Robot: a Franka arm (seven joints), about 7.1 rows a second.
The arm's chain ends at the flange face. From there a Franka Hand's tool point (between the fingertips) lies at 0.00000 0.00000 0.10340 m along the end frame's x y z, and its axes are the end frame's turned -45 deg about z.
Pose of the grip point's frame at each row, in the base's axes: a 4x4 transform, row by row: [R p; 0 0 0 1], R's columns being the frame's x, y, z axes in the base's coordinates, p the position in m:
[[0.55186 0.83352 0.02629 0.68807], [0.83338 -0.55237 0.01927 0.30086], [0.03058 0.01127 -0.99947 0.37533], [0 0 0 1]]
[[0.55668 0.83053 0.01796 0.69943], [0.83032 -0.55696 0.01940 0.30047], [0.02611 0.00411 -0.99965 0.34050], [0 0 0 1]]
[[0.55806 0.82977 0.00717 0.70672], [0.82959 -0.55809 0.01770 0.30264], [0.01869 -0.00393 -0.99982 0.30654], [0 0 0 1]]
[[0.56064 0.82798 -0.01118 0.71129], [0.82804 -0.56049 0.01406 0.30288], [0.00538 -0.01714 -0.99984 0.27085], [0 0 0 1]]
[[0.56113 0.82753 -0.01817 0.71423], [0.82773 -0.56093 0.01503 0.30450], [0.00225 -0.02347 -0.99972 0.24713], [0 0 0 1]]
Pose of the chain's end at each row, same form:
[[0.97961 0.19916 0.02629 0.68535], [0.19870 -0.97987 0.01927 0.29887], [0.02959 -0.01365 -0.99947 0.47868], [0 0 0 1]]
[[0.98091 0.19364 0.01796 0.69757], [0.19329 -0.98096 0.01940 0.29846], [0.02137 -0.01556 -0.99965 0.44386], [0 0 0 1]]
[[0.98134 0.19213 0.00717 0.70598], [0.19198 -0.98124 0.01770 0.30081], [0.01044 -0.01599 -0.99982 0.40992], [0 0 0 1]]
[[0.98190 0.18904 -0.01118 0.71245], [0.18919 -0.98184 0.01406 0.30143], [-0.00832 -0.01592 -0.99984 0.37423], [0 0 0 1]]
[[0.98193 0.18837 -0.01817 0.71611], [0.18866 -0.98193 0.01503 0.30295], [-0.01500 -0.01819 -0.99972 0.35050], [0 0 0 1]]

